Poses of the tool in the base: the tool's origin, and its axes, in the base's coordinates. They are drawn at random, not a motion.
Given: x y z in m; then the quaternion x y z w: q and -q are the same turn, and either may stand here.
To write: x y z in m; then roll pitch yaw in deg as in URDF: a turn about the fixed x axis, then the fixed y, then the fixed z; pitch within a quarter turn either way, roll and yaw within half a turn. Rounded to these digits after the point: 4 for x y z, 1 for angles.
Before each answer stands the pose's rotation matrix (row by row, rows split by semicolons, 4 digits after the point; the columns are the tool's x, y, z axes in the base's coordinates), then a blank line. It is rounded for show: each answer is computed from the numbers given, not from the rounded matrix.
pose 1, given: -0.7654, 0.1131, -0.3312, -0.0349, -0.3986, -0.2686, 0.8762
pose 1, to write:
0.5379 0.4985 -0.6798; -0.4429 0.8533 0.2753; 0.7173 0.1530 0.6798

-0.7654, 0.1131, -0.3312, 12.7, -45.8, -39.5
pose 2, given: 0.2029, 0.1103, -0.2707, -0.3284, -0.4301, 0.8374, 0.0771
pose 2, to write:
-0.7724 0.1534 -0.6163; 0.4116 -0.6181 -0.6697; -0.4837 -0.7710 0.4143

0.2029, 0.1103, -0.2707, -61.7, 28.9, 151.9
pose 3, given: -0.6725, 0.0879, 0.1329, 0.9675, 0.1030, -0.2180, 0.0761
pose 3, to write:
0.8837 0.2325 -0.4062; 0.1661 -0.9672 -0.1922; -0.4375 0.1023 -0.8934

-0.6725, 0.0879, 0.1329, 173.5, 25.9, 10.6
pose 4, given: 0.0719, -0.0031, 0.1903, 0.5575, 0.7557, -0.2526, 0.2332
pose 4, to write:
-0.2697 0.9603 0.0708; 0.7247 0.2508 -0.6417; -0.6341 -0.1218 -0.7636

0.0719, -0.0031, 0.1903, -170.9, 39.4, 110.4
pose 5, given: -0.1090, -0.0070, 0.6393, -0.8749, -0.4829, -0.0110, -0.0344
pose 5, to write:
0.5333 0.8443 0.0525; 0.8458 -0.5312 -0.0496; -0.0140 0.0708 -0.9974

-0.1090, -0.0070, 0.6393, 175.9, 0.8, 57.8
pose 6, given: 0.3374, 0.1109, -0.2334, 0.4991, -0.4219, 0.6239, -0.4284
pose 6, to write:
-0.1346 0.1134 0.9844; -0.9558 -0.2769 -0.0988; 0.2613 -0.9542 0.1457

0.3374, 0.1109, -0.2334, -81.3, -15.1, -98.0
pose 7, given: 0.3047, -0.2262, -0.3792, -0.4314, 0.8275, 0.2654, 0.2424
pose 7, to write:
-0.5103 -0.8426 0.1722; -0.5853 0.4869 0.6483; -0.6301 0.2301 -0.7416

0.3047, -0.2262, -0.3792, 162.8, 39.1, -131.1
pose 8, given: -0.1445, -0.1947, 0.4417, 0.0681, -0.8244, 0.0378, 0.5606
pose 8, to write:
-0.3622 -0.1547 -0.9192; -0.0699 0.9879 -0.1387; 0.9295 0.0140 -0.3686

-0.1445, -0.1947, 0.4417, 177.8, -68.4, -169.1
